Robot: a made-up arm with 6 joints. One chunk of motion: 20 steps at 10 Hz.
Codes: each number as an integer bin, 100 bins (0 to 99) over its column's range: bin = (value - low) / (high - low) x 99, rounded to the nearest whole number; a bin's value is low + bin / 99 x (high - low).
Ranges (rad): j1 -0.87..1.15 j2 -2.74..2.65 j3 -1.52..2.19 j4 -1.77..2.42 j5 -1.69..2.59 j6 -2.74..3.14
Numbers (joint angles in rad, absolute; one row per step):
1: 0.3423 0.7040 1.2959 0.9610 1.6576 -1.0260
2: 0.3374 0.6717 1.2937 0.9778 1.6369 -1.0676
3: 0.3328 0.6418 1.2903 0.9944 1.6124 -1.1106
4: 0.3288 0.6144 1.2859 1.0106 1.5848 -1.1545
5: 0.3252 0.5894 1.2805 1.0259 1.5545 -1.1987
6: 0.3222 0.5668 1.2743 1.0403 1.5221 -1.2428
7: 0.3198 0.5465 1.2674 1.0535 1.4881 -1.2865
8: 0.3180 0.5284 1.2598 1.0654 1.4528 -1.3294
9: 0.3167 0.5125 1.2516 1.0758 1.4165 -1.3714
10: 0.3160 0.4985 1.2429 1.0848 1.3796 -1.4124
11: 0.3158 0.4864 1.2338 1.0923 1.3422 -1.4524
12: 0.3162 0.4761 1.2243 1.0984 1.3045 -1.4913
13: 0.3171 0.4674 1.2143 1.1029 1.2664 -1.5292
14: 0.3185 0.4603 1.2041 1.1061 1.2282 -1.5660
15: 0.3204 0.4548 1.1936 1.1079 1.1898 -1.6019
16: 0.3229 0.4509 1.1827 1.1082 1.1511 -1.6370
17: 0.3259 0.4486 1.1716 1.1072 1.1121 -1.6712
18: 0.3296 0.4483 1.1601 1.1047 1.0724 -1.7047
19: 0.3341 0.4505 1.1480 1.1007 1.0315 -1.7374
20: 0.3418 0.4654 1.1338 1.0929 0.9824 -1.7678
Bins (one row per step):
1: 59 63 75 65 77 29
2: 59 63 75 65 77 28
3: 59 62 75 65 76 27
4: 59 62 75 66 76 27
5: 59 61 75 66 75 26
6: 58 61 75 66 74 25
7: 58 60 74 67 74 24
8: 58 60 74 67 73 24
9: 58 60 74 67 72 23
10: 58 59 74 67 71 22
11: 58 59 73 68 70 22
12: 58 59 73 68 69 21
13: 58 59 73 68 68 20
14: 58 59 73 68 68 20
15: 58 59 72 68 67 19
16: 58 59 72 68 66 19
17: 59 59 72 68 65 18
18: 59 59 72 68 64 17
19: 59 59 71 68 63 17
20: 59 59 71 68 62 16

